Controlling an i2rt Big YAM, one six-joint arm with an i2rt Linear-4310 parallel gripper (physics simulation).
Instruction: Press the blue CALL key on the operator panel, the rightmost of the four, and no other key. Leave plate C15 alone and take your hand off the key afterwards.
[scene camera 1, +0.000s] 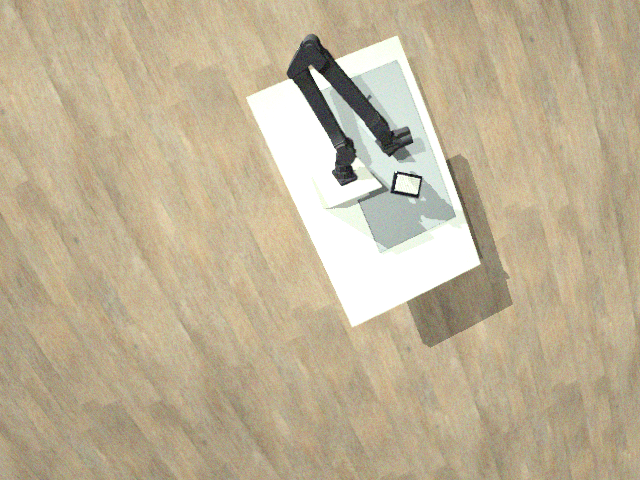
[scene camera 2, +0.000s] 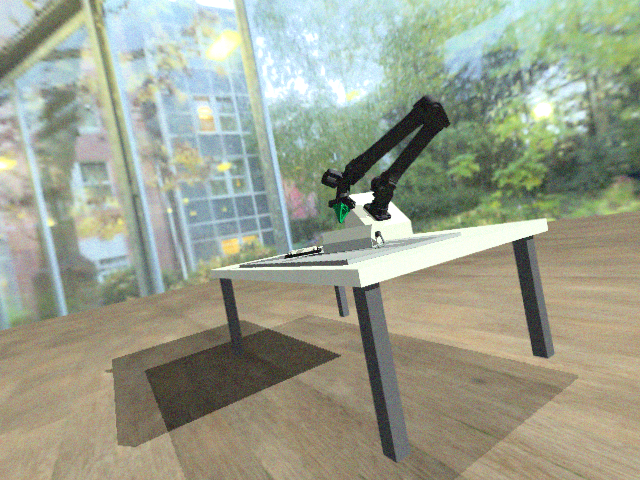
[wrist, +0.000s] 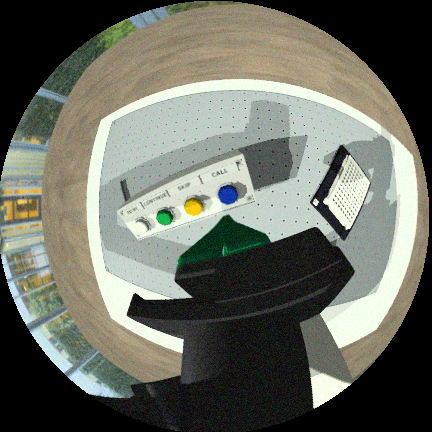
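Pixels of known places: gripper, fingertip midpoint: (scene camera 2: 340, 222) (wrist: 227, 220); arm's base at its link origin: (scene camera 1: 344, 176) (scene camera 2: 376, 212).
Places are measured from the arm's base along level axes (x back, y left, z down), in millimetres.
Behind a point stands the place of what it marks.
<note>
The operator panel (wrist: 210, 187) @[x -302, y 102, z 61 mm] (scene camera 2: 347, 237) @[x -318, y 179, z 81 mm] stands on the grey perforated board. In the wrist view its white, green and yellow keys run left to right, then the blue CALL key (wrist: 228, 194) @[x -295, y 78, z 61 mm] at the right end. My gripper (wrist: 227, 220) @[x -267, y 73, z 19 mm] (scene camera 2: 341, 220) @[x -267, y 73, z 19 mm] is shut and empty, its green fingers together in a point. In the wrist view the tip shows just below the blue key; in scene camera 2 it hangs above the panel, apart from it. The white plate (wrist: 351, 192) @[x -333, y -167, z 108 mm] (scene camera 1: 406, 184) @[x -327, y -162, z 105 mm] (scene camera 2: 305, 252) lies in a black frame right of the panel; no C15 label is readable.
The grey board (scene camera 1: 385, 227) @[x -140, y -338, z 130 mm] (wrist: 175, 112) @[x -488, y 215, z 130 mm] lies on the white table (scene camera 1: 356, 289) @[x 145, y -607, z 143 mm] (scene camera 2: 444, 258) @[x -293, y 589, z 178 mm]. The arm's white pedestal (scene camera 1: 330, 196) @[x 110, y -64, z -67 mm] (scene camera 2: 400, 224) @[x 69, y 67, z 75 mm] stands beside the board, and the dark arm arches high above the table.
</note>
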